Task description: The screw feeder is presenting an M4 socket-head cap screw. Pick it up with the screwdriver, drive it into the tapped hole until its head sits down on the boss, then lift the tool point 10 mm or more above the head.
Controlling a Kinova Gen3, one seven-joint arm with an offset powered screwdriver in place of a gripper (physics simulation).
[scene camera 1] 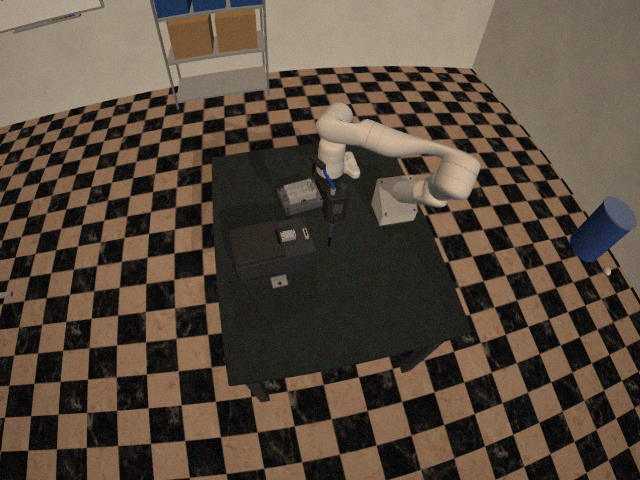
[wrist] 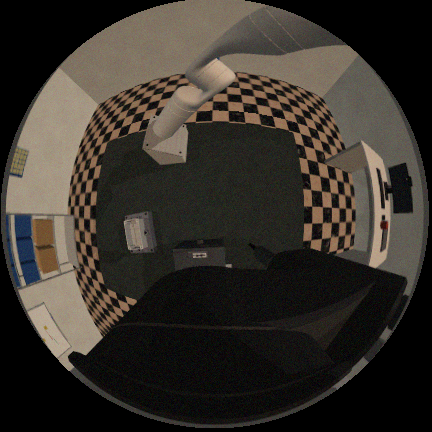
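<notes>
The powered screwdriver [scene camera 1: 329, 242] [wrist: 251, 245] points down with its dark tip above the table, to the right of the screw feeder in scene camera 1. The tip is apart from the feeder and the housing. Whether a screw is on the tip is too small and dark to tell. The screw feeder [scene camera 1: 258, 248] [wrist: 182, 258] is a dark box with small light fittings on top; no screw can be made out there. A grey housing [scene camera 1: 301, 193] [wrist: 140, 232] with a raised light rim stands behind the feeder. Its tapped hole and boss cannot be told apart clearly.
A small light plate [scene camera 1: 279, 281] [wrist: 228, 265] with a dark spot is by the feeder's front side. The arm's pale base block [scene camera 1: 395, 209] [wrist: 167, 151] stands at the right of the dark table [scene camera 1: 361, 310] [wrist: 240, 185]. A shelf unit [scene camera 1: 267, 77] stands beyond the table, and a blue cylinder [scene camera 1: 602, 229] at the far right.
</notes>
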